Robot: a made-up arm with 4 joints.
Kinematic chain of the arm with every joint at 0, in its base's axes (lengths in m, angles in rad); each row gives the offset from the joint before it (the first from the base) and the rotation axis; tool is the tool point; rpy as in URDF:
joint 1: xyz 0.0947 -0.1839 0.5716 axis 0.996 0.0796 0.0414
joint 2: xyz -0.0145 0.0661 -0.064 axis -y
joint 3: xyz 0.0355 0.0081 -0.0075 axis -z
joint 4: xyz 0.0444 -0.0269 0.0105 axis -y
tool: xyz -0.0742 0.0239 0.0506 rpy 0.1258 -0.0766 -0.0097
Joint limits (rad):
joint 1: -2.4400..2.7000
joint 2: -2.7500..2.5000
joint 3: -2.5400..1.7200
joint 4: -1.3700..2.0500
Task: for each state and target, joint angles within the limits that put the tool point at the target. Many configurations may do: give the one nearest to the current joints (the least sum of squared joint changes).
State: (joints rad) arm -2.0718 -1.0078 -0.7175 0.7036
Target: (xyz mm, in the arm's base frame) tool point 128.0 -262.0 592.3
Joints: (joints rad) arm -2.2887 -1.3351 -1.0100 0.1851
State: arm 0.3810 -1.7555 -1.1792 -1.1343
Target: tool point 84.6 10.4 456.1
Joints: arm 0.3982 -2.3011 -0.9784 -1.3188
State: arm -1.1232 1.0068 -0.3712 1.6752
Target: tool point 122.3 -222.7 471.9
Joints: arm -0.9762 0.8255 -0.2769 1.1214
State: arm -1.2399 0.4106 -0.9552 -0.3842
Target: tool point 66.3 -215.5 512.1
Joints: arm -1.4985 0.7071 -0.4904 0.2178
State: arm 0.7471 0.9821 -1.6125 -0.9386
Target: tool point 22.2 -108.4 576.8
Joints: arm -0.0003 1.1372 -1.6163 -0.4700
